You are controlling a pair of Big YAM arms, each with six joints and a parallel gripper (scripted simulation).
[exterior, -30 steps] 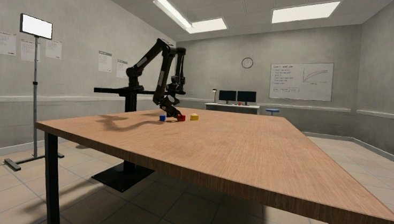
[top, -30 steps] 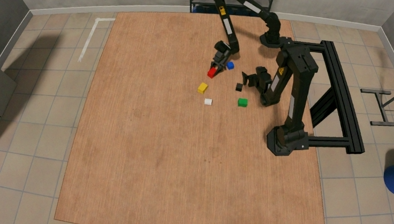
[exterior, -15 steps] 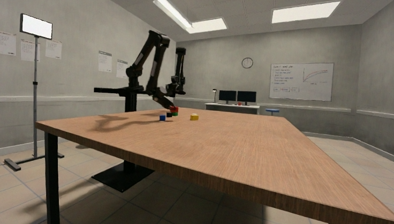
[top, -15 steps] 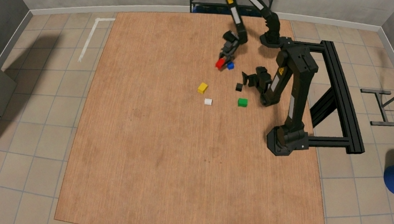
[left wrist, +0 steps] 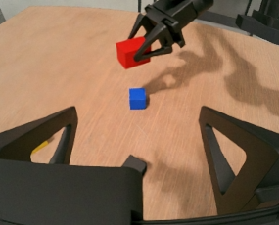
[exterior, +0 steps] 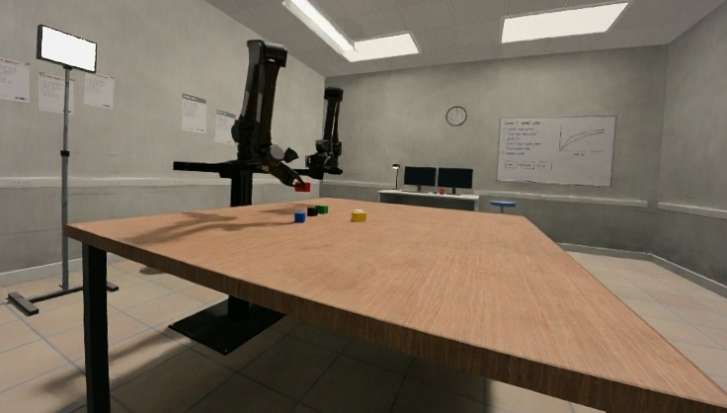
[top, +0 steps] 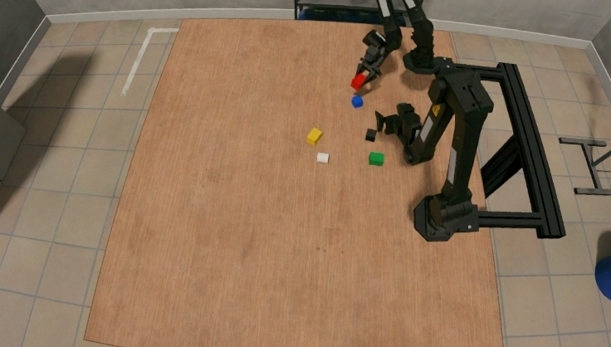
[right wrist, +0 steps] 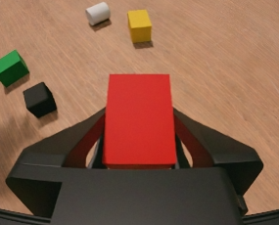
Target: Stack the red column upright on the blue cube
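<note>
Now: the blue cube 10 mm behind my right hand and 140 mm below it. Round my right hand: black cube: 70 mm behind, 180 mm to the left, 140 mm below; yellow block: 170 mm ahead, 210 mm to the left, 140 mm below; red column: right at my right hand.
</note>
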